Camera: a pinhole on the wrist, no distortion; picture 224 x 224 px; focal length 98.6 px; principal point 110.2 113.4 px. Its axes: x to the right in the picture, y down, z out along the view. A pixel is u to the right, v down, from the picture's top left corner.
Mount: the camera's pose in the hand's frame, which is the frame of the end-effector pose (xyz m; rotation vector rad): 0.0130 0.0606 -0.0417 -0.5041 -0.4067 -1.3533
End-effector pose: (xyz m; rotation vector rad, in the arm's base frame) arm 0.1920 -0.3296 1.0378 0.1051 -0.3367 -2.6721
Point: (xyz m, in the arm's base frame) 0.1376 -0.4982 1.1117
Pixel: 108.3 205.7
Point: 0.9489 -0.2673 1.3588
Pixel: outside the picture
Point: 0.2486 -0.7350 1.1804
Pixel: 28.8 167.9
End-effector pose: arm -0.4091 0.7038 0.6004 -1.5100 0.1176 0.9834
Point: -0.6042 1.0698 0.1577
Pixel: 113.4 173.2
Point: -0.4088 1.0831 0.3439
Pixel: 174.2 206.2
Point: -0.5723 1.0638 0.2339
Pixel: 124.9 171.5
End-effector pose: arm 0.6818 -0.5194 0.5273 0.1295 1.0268 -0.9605
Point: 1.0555 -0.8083 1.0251
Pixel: 199.6 65.8
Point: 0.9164 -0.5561 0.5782
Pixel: 142.1 110.4
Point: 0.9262 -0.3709 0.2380
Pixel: outside the picture
